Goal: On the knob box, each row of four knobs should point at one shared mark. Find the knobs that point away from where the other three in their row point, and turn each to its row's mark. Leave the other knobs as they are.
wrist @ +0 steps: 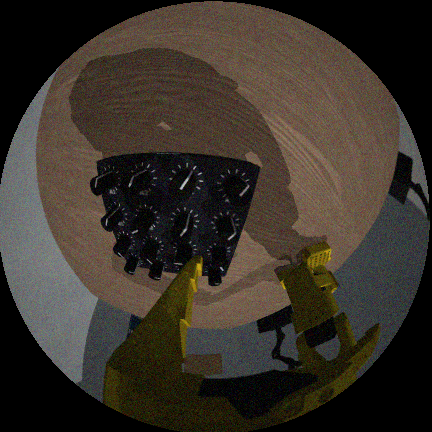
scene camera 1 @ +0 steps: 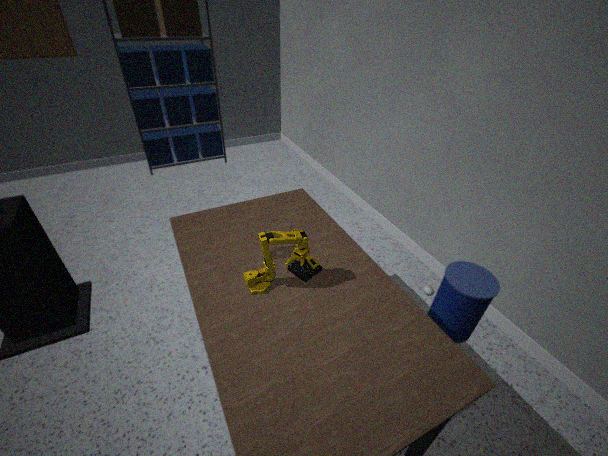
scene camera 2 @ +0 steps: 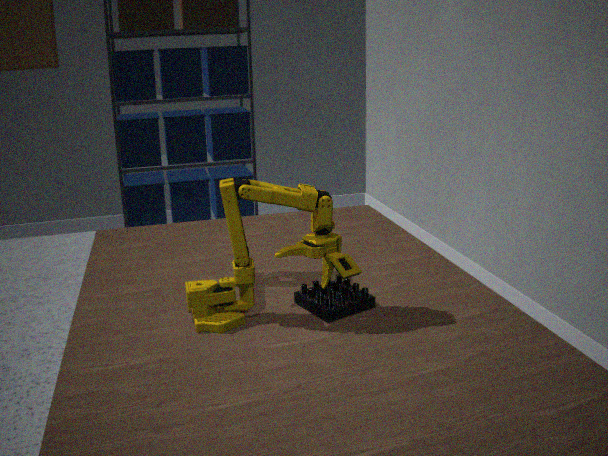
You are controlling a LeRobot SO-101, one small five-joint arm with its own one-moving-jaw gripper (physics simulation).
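Seen in the pictures: hand at its tool point: (wrist: 201, 262) (scene camera 1: 301, 265) (scene camera 2: 322, 286); arm's base at its link origin: (wrist: 297, 262) (scene camera 1: 262, 283) (scene camera 2: 228, 318).
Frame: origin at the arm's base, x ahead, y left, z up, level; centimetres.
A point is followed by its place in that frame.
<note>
The black knob box (scene camera 1: 306, 270) {y -3.2, x 19.0, z 2.3 cm} (scene camera 2: 328, 314) {y -7.4, x 16.4, z 1.8 cm} (wrist: 165, 162) {y -5.4, x 21.0, z 2.3 cm} lies on the table with four-by-four knobs. In the wrist view, a top knob (wrist: 186, 180) {y -5.4, x 19.5, z 3.8 cm} has a slanted white line. The knob below it (wrist: 185, 224) {y -3.0, x 18.7, z 3.5 cm} has a similar slanted line. The top right knob (wrist: 234, 185) {y -6.1, x 17.5, z 3.8 cm} shows its line at its lower right. A second-line knob (wrist: 143, 220) {y -2.1, x 21.1, z 3.4 cm} shows a short mark at its lower left. Marks on the nearest knobs are hard to read. My gripper (scene camera 1: 295, 264) {y -1.7, x 17.2, z 4.7 cm} (scene camera 2: 301, 270) (wrist: 288, 293) is wide open and empty. One jaw tip is low over the box, hiding a near knob; the other is swung aside.
The brown table (scene camera 1: 320, 350) {y -37.5, x 6.8, z 0.0 cm} (scene camera 2: 250, 390) {y -24.2, x -0.3, z 0.0 cm} (wrist: 320, 100) {y -17.4, x 13.2, z 0.0 cm} bears the arm's yellow base (scene camera 1: 259, 282) {y -0.9, x -2.0, z 2.1 cm} (scene camera 2: 217, 310) {y 1.0, x -1.8, z 1.3 cm} (wrist: 317, 255) {y -3.5, x 0.5, z 1.7 cm}, beside the box. A blue cylinder (scene camera 1: 462, 300) stands beyond the table's right edge. A shelf rack (scene camera 1: 217, 100) (scene camera 2: 253, 150) stands by the back wall.
</note>
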